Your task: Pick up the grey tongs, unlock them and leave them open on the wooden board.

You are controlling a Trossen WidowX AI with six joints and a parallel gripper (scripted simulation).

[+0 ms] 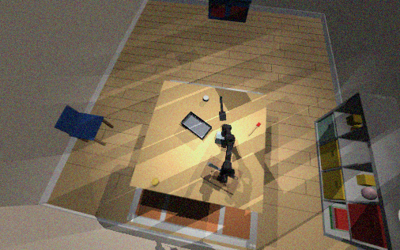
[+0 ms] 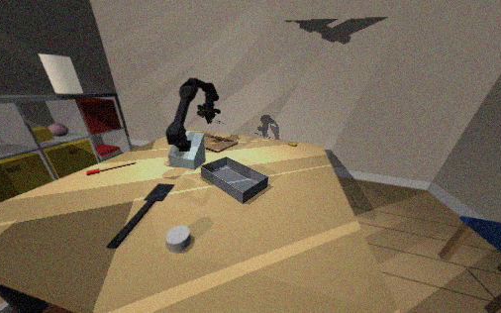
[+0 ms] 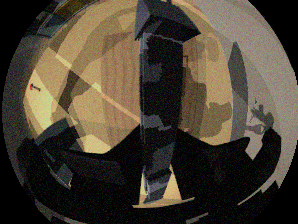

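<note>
Right now my gripper tip is 15 cm above the wooden board. From my gripper tip the other things lie so: grey roasting tin 29 cm ahead, 51 cm to the right, 12 cm below; then black spatula 73 cm to the right, 15 cm below; then yellow object 66 cm ahead, 11 cm to the left, 14 cm below.
</note>
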